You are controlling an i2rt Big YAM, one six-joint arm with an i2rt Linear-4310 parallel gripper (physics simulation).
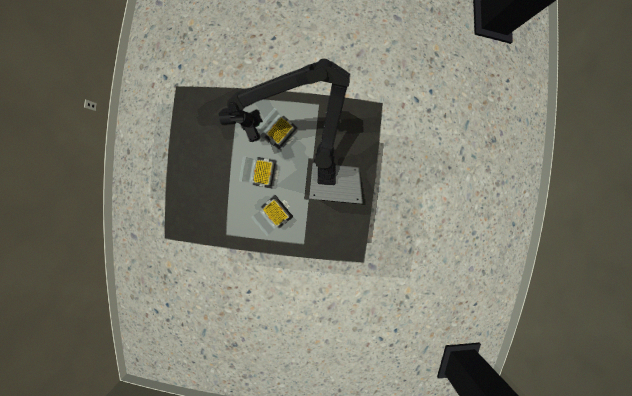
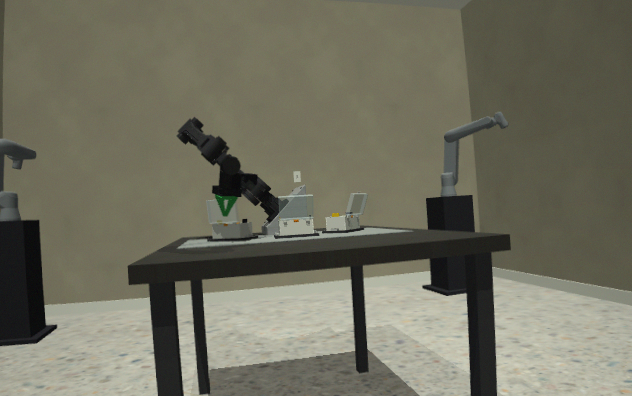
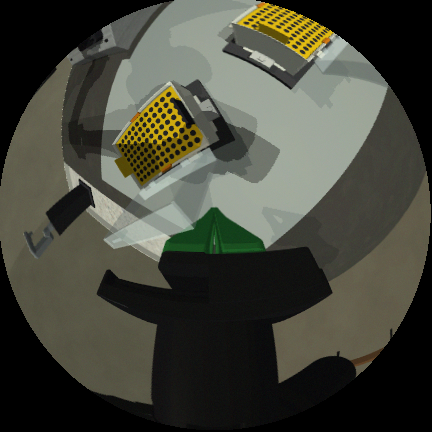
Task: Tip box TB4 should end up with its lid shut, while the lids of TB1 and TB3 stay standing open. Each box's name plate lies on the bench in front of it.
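Frame: origin at the arm's base, x right, y up, z back, level; millimetres.
Where they show: gripper, fingertip midpoint: [image 1: 259,122] [image 2: 225,216] [image 3: 213,212]; arm's base, link origin: [image 1: 326,175] [image 2: 278,211].
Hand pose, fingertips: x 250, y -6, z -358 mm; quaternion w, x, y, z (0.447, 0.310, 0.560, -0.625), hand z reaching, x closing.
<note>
Each offset is from my fingertips to the top centre of the thing. Level surfaces: height alone.
My gripper [image 2: 225,214] [image 3: 213,212] has green fingers pressed together and empty. It points down beside the raised clear lid of the nearest tip box @(dx -29, dy -14, dz +104 mm) [image 1: 280,131] [image 2: 232,230] [image 3: 160,135], on the lid's outer side; whether they touch is unclear. That box has a yellow perforated insert and its lid stands open. The middle tip box @(dx -254, dy -22, dz +40 mm) [image 1: 263,172] [image 2: 296,226] [image 3: 280,35] also has its lid standing open. The third tip box @(dx -452, dy -22, dz +117 mm) [image 1: 276,212] [image 2: 336,223] stands beyond it, lid open. Name plates are not readable, so I cannot tell which box is TB4, TB1 or TB3.
The boxes stand on a pale mat @(dy -88 mm) [image 1: 240,220] on the dark table @(dy -91 mm) [image 1: 195,200]. My arm's ribbed base plate [image 1: 345,192] lies on the robot side of the boxes. Black pedestals [image 2: 452,240] [image 2: 17,275] with grey arms stand away from the table.
</note>
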